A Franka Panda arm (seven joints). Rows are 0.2 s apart.
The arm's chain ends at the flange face. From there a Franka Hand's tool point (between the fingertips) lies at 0.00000 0.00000 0.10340 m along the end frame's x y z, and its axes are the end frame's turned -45 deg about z.
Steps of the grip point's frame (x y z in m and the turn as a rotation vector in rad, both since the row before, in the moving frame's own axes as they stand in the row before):
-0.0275, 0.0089, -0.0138, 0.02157, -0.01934, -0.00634
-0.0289, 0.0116, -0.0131, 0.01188, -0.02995, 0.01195
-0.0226, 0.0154, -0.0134, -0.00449, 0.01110, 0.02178
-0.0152, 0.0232, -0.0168, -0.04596, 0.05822, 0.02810
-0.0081, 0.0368, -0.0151, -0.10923, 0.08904, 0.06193
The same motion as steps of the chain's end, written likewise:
-0.0102, 0.0259, -0.0138, 0.00158, -0.02893, -0.00634
-0.0092, 0.0273, -0.0130, -0.01278, -0.02958, 0.01195
-0.0062, 0.0273, -0.0134, 0.00467, 0.01102, 0.02178
-0.0020, 0.0279, -0.0165, 0.00867, 0.07367, 0.02810
0.0059, 0.0298, -0.0141, -0.01428, 0.14020, 0.06193

